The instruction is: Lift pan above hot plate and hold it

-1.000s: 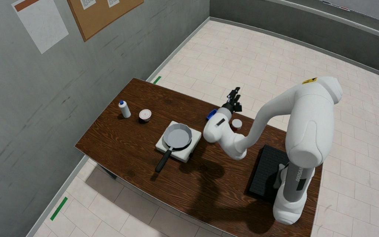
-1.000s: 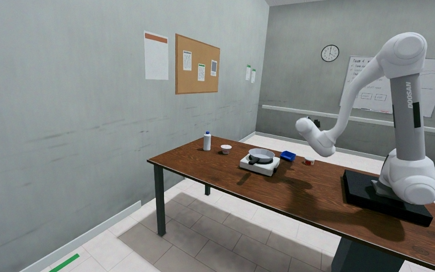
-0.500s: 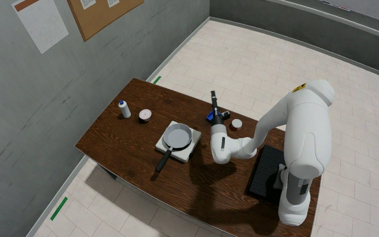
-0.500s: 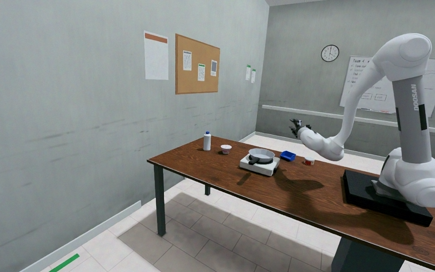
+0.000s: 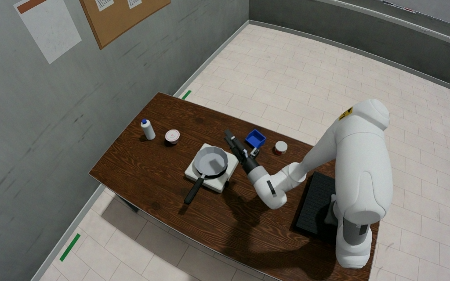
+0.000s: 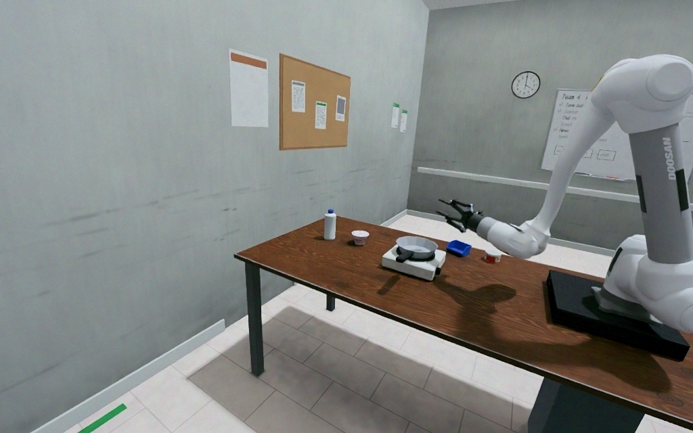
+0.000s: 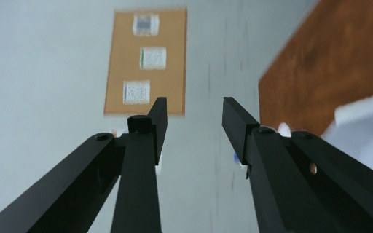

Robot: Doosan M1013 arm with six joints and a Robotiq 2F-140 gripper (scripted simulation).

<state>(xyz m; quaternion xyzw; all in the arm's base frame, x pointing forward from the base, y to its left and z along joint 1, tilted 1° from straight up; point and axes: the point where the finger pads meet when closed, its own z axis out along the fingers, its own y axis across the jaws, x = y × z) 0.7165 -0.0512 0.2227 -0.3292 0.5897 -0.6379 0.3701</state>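
Now: hand 8 cm short of the grey pan, 12 cm to the right of it and 19 cm above it. Also, from my hand: blue bin 7 cm behind, 25 cm to the right, 27 cm below; then hot plate 7 cm ahead, 6 cm to the left, 26 cm below; then white cup 43 cm ahead, 3 cm to the right, 26 cm below.
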